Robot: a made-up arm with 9 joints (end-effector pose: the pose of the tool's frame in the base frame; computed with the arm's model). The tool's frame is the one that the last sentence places.
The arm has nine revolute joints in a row. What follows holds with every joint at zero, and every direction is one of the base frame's. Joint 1 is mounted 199.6 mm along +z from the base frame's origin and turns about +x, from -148.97 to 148.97 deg. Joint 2 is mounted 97.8 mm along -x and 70.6 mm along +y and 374.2 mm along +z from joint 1 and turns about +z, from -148.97 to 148.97 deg. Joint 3 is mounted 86.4 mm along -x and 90.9 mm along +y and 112.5 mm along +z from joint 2 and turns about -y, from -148.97 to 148.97 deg. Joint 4 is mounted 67 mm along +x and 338.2 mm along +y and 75.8 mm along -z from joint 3 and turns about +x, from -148.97 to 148.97 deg. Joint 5 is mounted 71 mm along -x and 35.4 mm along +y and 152.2 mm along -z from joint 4 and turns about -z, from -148.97 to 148.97 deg. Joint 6 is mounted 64.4 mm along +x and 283.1 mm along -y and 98.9 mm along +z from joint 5 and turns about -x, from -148.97 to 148.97 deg. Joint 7 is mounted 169.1 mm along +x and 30.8 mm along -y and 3.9 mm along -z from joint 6 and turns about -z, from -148.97 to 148.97 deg. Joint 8 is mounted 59.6 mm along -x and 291.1 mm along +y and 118.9 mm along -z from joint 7 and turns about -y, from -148.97 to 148.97 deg. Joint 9 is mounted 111.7 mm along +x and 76.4 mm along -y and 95.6 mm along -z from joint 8 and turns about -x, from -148.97 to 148.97 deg. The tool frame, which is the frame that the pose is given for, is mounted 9.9 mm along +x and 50.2 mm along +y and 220 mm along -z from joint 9; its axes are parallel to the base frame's.
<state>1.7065 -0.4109 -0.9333 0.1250 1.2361 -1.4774 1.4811 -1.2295 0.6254</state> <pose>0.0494 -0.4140 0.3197 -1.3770 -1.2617 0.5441</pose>
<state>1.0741 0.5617 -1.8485 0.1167 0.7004 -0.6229 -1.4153 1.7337 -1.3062</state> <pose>-0.3848 -0.5339 0.9120 3.0049 -0.4631 0.0307</pose>
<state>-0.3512 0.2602 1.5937 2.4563 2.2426 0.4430 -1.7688 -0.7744 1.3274</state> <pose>-0.5659 0.3698 -0.0567 -0.0120 -0.6965 2.4284</pose>
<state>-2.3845 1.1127 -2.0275 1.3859 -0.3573 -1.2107 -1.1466 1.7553 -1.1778</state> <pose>-0.4631 0.5272 -0.2137 -0.2400 -1.1490 1.1990</pose>
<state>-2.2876 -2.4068 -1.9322 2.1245 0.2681 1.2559 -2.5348 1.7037 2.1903</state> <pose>0.6699 0.3538 -0.0651 0.7565 -2.4375 -1.1181</pose>
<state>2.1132 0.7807 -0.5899 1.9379 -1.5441 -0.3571 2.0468 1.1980 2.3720</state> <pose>-0.1589 -0.7141 0.3921 0.6156 0.1249 0.8753</pose>
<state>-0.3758 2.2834 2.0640 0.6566 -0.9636 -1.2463 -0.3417 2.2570 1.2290</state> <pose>-0.2892 -0.0415 1.2100 2.3977 1.5143 0.6147</pose>
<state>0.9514 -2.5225 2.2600 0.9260 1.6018 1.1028 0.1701 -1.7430 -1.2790</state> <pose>0.0029 -0.9505 -0.1789 -1.3492 1.0736 1.7490</pose>
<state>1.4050 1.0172 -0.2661 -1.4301 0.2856 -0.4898 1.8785 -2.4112 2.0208</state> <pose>-0.2513 -0.3797 0.6177 0.2468 0.2341 1.3129</pose>
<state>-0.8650 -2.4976 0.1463 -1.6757 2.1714 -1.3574 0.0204 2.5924 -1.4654</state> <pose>0.5966 -0.0180 0.6709 2.0281 -1.9818 -1.2942</pose>
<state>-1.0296 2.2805 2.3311 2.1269 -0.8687 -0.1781 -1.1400 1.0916 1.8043</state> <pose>-0.2091 0.3364 1.0059 2.7849 0.8981 -1.0854</pose>
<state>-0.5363 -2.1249 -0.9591 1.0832 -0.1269 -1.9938 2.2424 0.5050 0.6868</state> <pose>0.4349 -0.0755 0.6422 2.5249 0.4724 0.0062</pose>
